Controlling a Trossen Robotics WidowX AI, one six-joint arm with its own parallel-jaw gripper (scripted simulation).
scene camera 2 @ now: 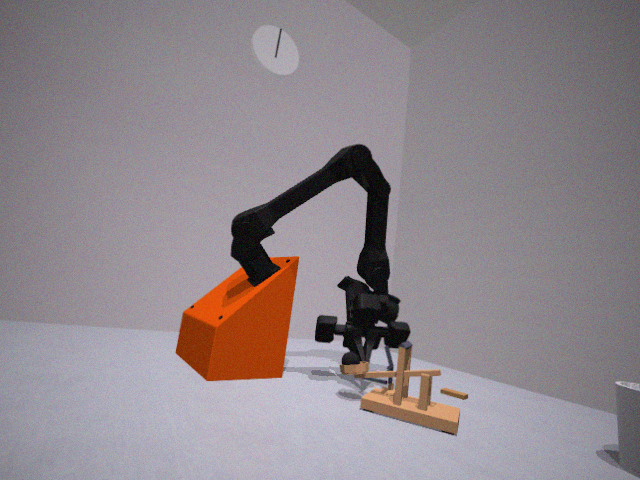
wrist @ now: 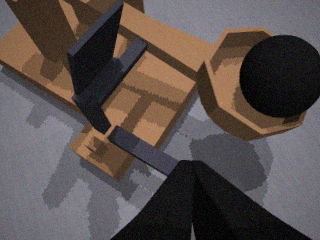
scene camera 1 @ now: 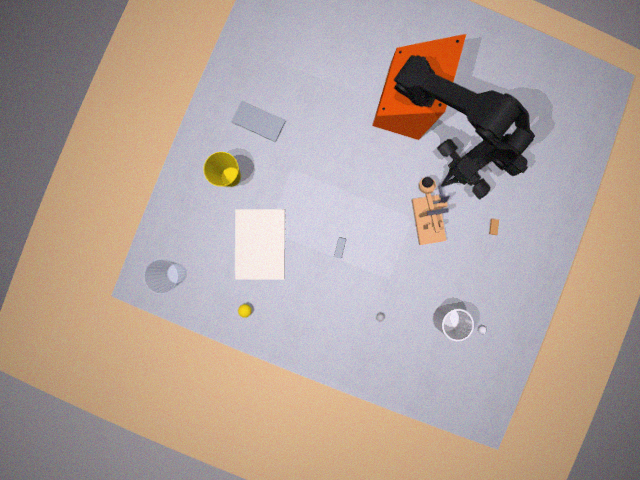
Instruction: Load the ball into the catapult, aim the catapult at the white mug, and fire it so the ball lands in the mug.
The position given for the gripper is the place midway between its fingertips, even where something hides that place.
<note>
In view: the gripper [scene camera 2: 365,369], a white sheet [scene camera 1: 259,233], a grey cup [scene camera 1: 161,276], a yellow cup [scene camera 1: 220,169], a wooden catapult [scene camera 2: 395,402] and a grey slab [scene camera 1: 256,120].
The wooden catapult is seen too in the wrist view [wrist: 163,67] and in scene camera 1 [scene camera 1: 427,211]. The gripper also shows in the wrist view [wrist: 189,170] and in scene camera 1 [scene camera 1: 441,185]. Scene camera 2 misses the white sheet: it is out of frame. The wrist view misses the white sheet: it is out of frame.
</note>
